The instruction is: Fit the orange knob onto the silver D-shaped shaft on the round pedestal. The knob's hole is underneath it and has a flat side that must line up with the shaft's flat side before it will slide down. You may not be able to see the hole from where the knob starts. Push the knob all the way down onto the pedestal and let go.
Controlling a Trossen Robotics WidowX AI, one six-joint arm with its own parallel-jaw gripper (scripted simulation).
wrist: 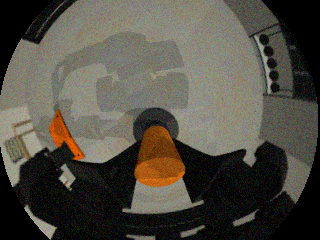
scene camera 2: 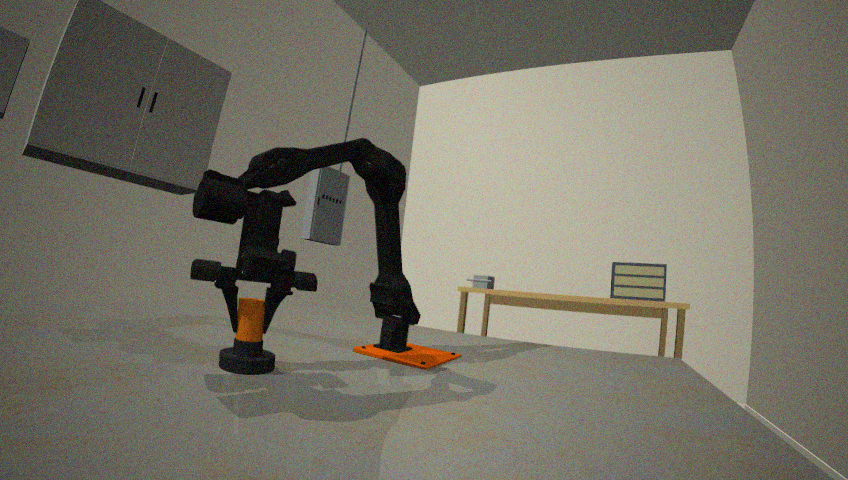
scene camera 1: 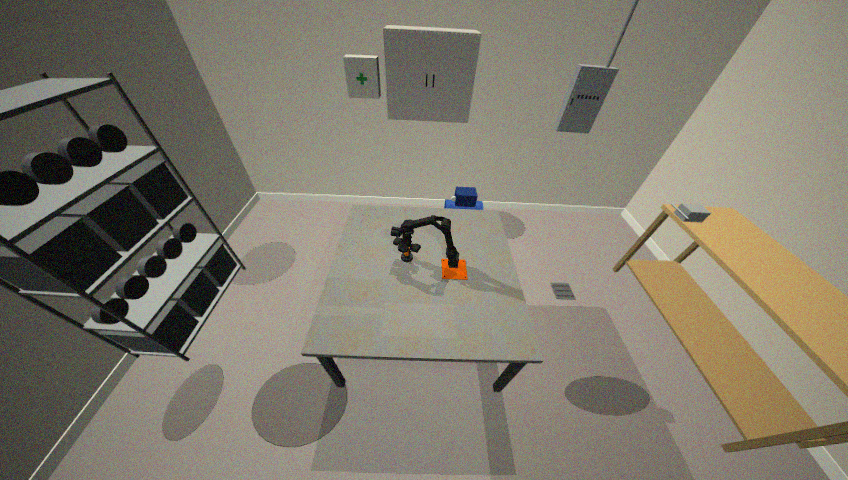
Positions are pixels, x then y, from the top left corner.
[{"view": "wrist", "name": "my gripper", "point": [156, 142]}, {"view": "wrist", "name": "orange knob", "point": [159, 164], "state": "held by my gripper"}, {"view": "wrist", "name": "round pedestal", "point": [152, 117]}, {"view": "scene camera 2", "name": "my gripper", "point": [249, 332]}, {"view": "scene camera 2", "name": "orange knob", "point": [251, 311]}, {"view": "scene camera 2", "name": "round pedestal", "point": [246, 357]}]
